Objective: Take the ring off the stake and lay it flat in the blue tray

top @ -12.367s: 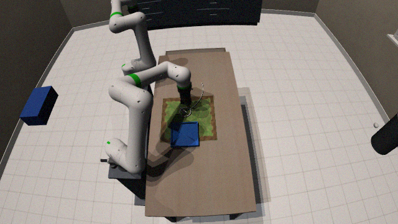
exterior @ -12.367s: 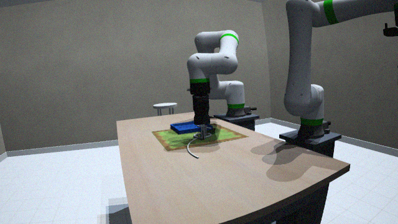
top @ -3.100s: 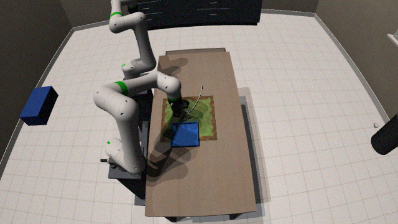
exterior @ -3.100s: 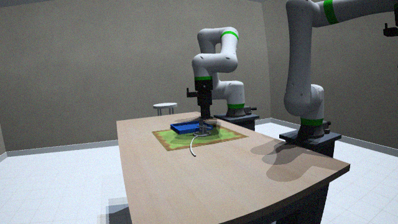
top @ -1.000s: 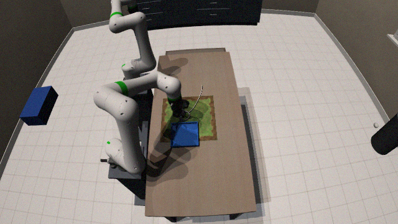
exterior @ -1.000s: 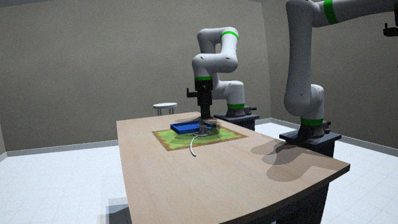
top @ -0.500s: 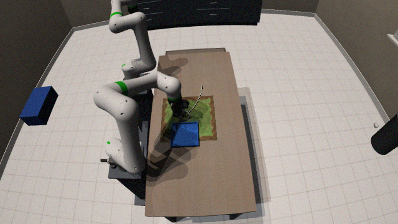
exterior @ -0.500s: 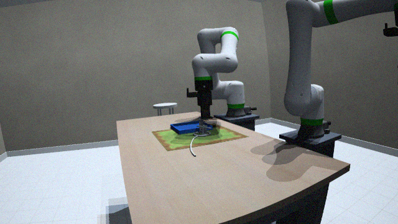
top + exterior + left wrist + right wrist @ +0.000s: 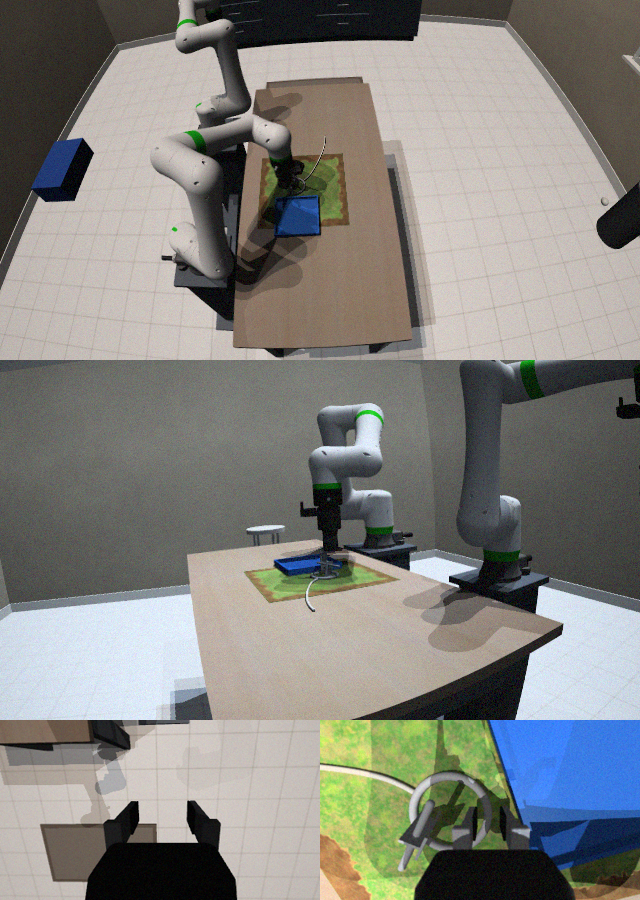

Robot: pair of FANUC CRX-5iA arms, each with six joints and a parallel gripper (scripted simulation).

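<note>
Right now my right hand is 20 mm short of the pale ring, 40 mm to the right of it and 30 mm above it. Round my right hand: blue tray (10 mm ahead, 130 mm to the right, 20 mm below); grey stake (10 mm ahead, 60 mm to the left); brown mat (40 mm ahead, 20 mm to the left, 40 mm below).
</note>
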